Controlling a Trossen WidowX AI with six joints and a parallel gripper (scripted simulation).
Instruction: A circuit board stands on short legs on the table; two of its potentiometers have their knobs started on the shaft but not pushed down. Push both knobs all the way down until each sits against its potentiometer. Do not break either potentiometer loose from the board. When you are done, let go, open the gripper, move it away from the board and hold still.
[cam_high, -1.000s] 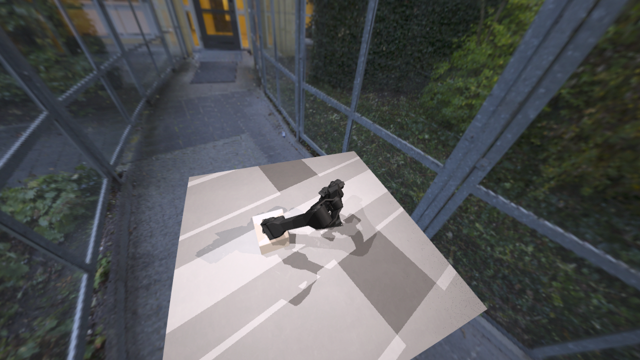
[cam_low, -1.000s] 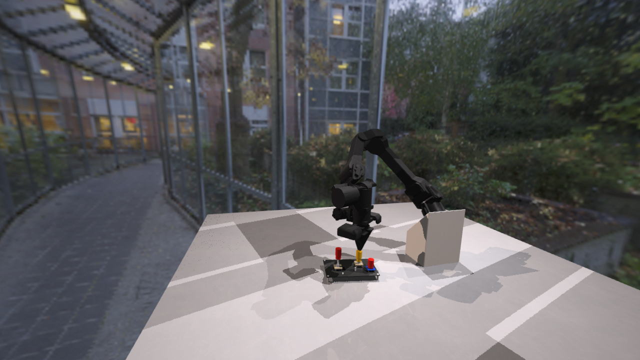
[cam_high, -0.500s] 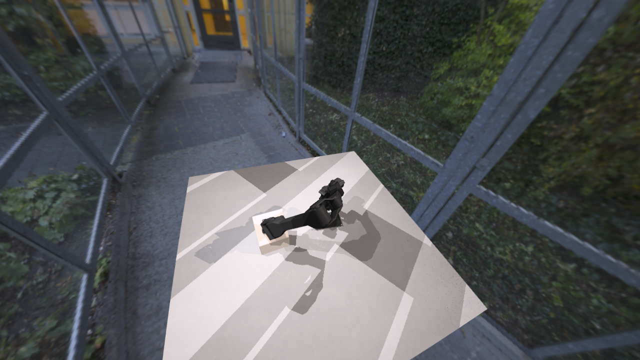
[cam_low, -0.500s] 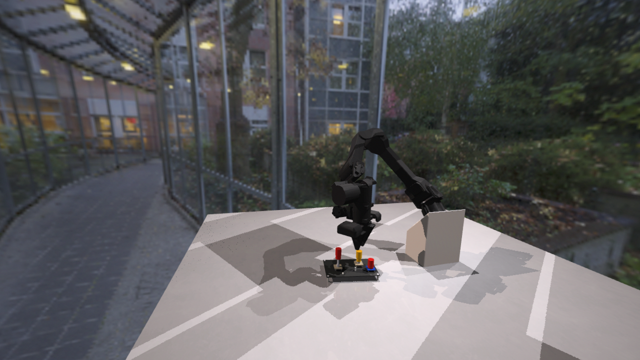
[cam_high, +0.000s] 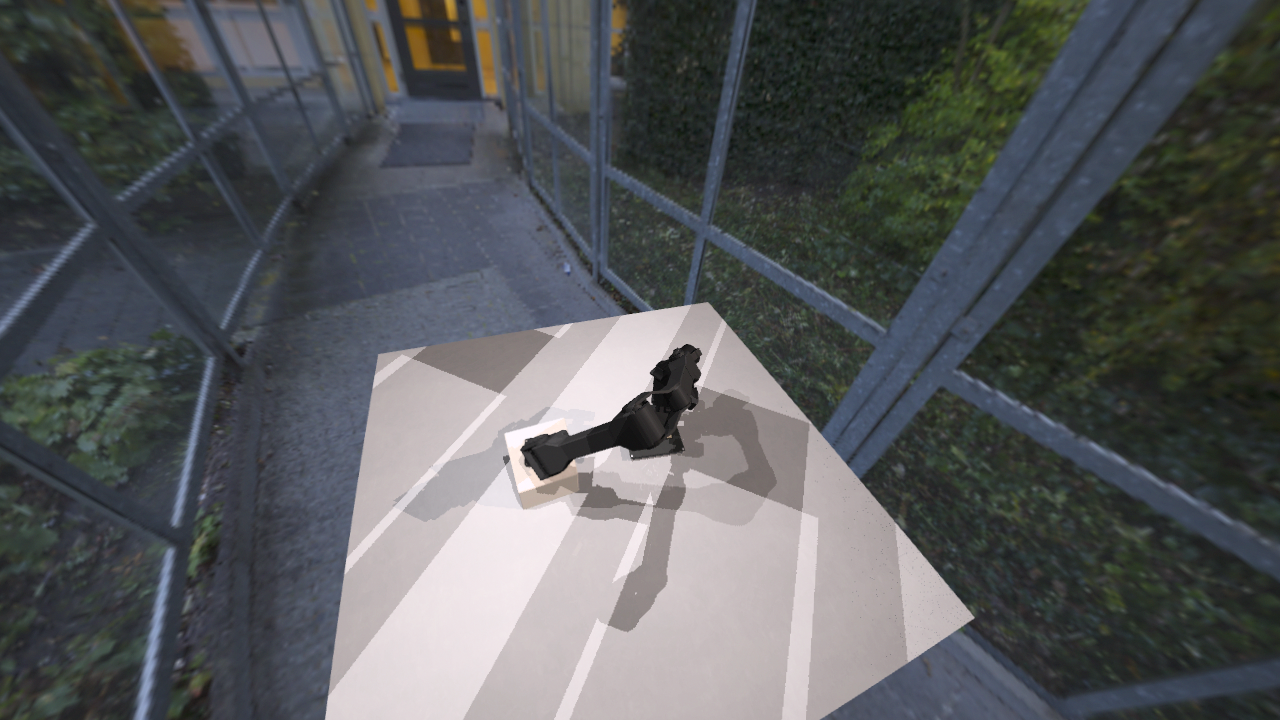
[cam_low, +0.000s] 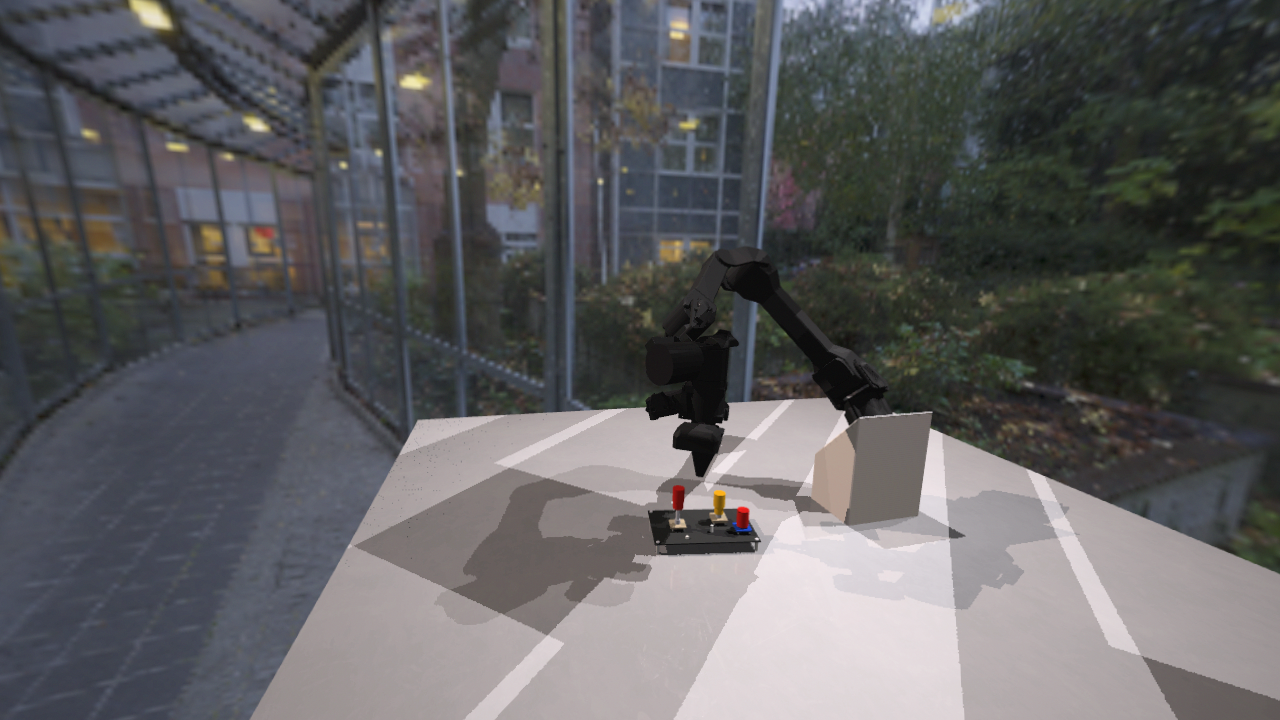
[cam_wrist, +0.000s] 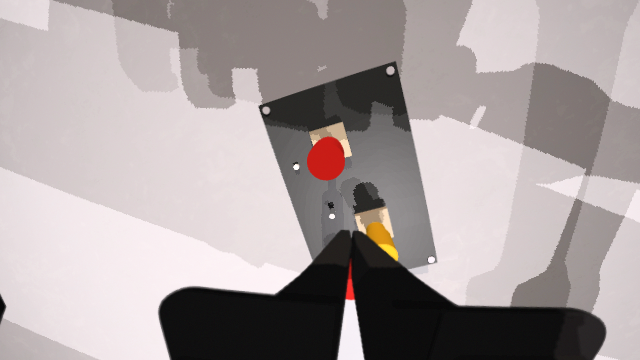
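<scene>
Now: gripper tip 30 mm short of the red knob and 40 mm above it. The rest, counted from my gripper tip: yellow knob: 40 mm behind, 10 mm to the right, 50 mm below.
</scene>
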